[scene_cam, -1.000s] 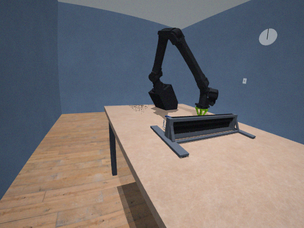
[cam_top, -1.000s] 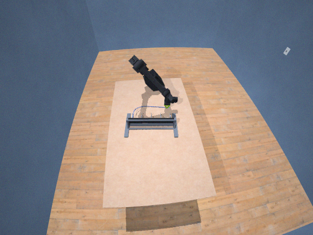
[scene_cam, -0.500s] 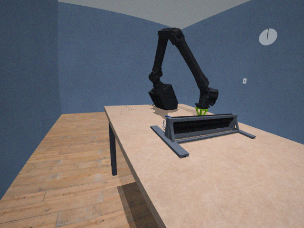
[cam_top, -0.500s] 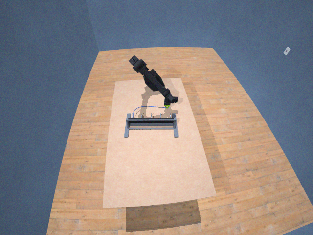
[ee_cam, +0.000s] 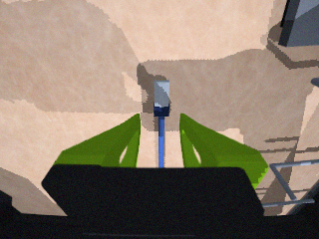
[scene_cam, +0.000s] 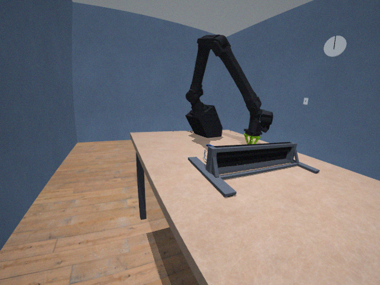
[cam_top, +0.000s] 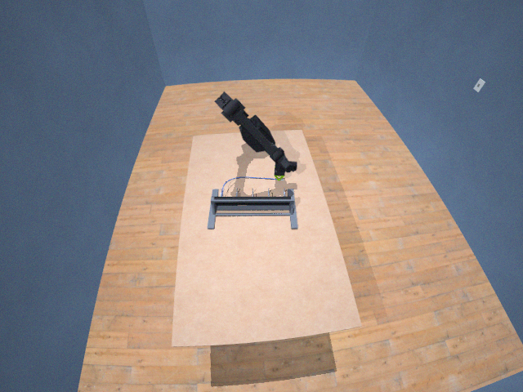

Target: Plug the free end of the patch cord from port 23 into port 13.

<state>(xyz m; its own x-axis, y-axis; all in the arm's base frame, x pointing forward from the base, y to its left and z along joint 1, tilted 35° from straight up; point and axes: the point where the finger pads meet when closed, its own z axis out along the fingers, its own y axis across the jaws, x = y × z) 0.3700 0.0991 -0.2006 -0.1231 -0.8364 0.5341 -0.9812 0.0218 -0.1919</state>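
The plug is 20 mm to the left of my hand and 10 mm below it.
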